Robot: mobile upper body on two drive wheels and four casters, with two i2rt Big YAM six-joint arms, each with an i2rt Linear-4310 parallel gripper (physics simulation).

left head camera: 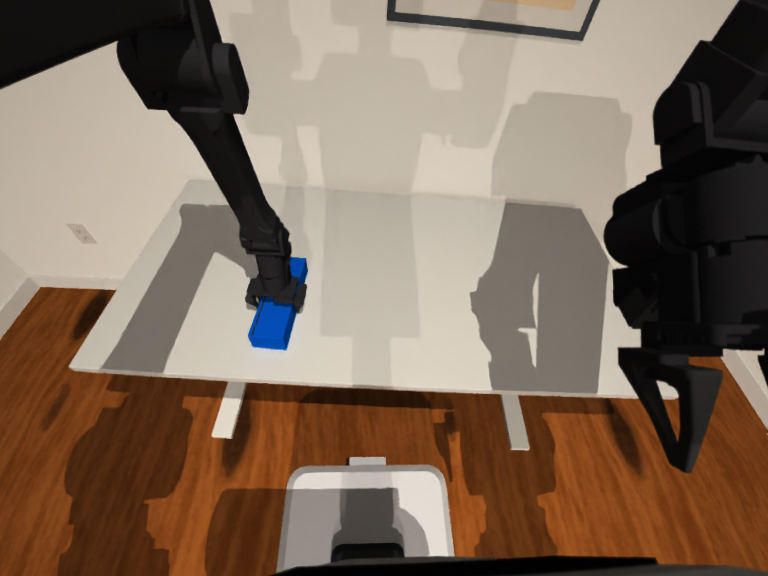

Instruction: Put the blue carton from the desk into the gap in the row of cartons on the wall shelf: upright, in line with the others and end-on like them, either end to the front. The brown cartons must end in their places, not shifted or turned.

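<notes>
The blue carton (272, 323) lies flat on the left part of the white desk (446, 347), its long side running from the front edge toward the wall and leaning slightly right at the far end. My left gripper (276, 302) is open above the carton's middle, with one finger on each side of it. The gripper hides the middle of the carton, and whether the fingers touch it I cannot tell. My right gripper (727, 403) is open at the right edge of the view, away from the carton and partly cut off. The wall shelf and the brown cartons do not show.
A framed picture (483, 26) hangs on the wall at the top. A wall socket (81, 233) is at the left. The desk's feet (228, 412) (516, 424) show below its front edge. The robot's own white base (428, 496) is at the bottom middle. Arm shadows cross the desk.
</notes>
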